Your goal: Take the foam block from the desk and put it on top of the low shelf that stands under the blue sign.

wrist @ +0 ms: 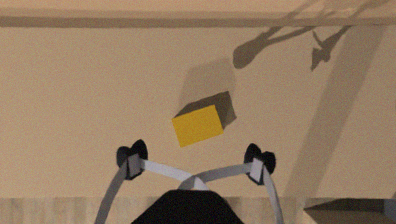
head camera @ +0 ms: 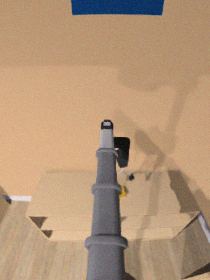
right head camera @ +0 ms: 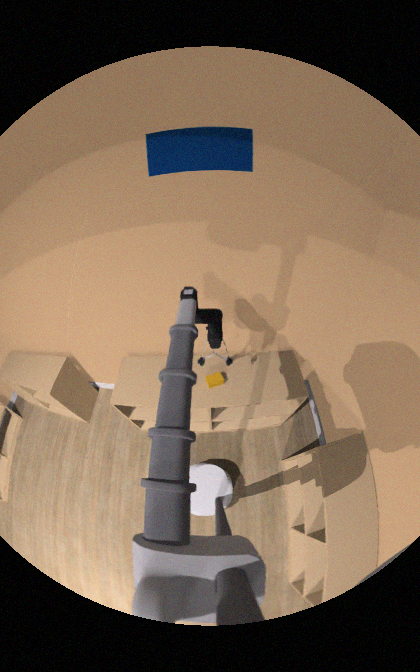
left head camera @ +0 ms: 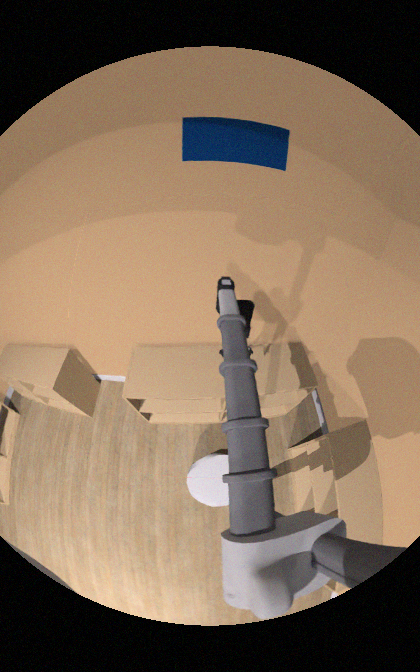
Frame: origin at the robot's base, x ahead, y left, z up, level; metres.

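Seen in the pictures: gripper, between the fingertips: (wrist: 196,154) (head camera: 120,179).
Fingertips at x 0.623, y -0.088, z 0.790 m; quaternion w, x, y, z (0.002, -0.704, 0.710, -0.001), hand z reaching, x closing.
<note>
Pixels of each thing's middle, then the offset from my fingertips to it. "*": a spot on its surface instead. Level surfaces: height alone.
- yellow foam block, middle of its body: (wrist: 197,125) (head camera: 118,192) dz -0.186, dx +0.020, dy +0.001 m
- low shelf, height of its surface: dz -0.208 m
- blue sign, a spot on its surface: (head camera: 118,7) * dz +0.855, dx +0.269, dy +0.038 m
The yellow foam block (head camera: 123,191) (right head camera: 215,380) (wrist: 198,126) rests on the top of the low shelf (head camera: 65,192) (left head camera: 172,370) (right head camera: 145,377) (wrist: 75,100). The arm hides the block in the left head view. The blue sign (head camera: 118,7) (left head camera: 235,142) (right head camera: 200,151) is on the wall above that shelf. My gripper (right head camera: 215,360) (wrist: 196,154) is open and empty, raised above the shelf top, with its fingers wide apart and the block below and clear of them. The desk cannot be told apart from the other furniture.
Another wooden unit (left head camera: 37,365) (right head camera: 35,372) stands left of the low shelf. A further shelf unit (right head camera: 350,525) stands at the right. A round white object (left head camera: 207,480) (right head camera: 210,490) is on the floor in front of the low shelf. The wall is directly behind it.
</note>
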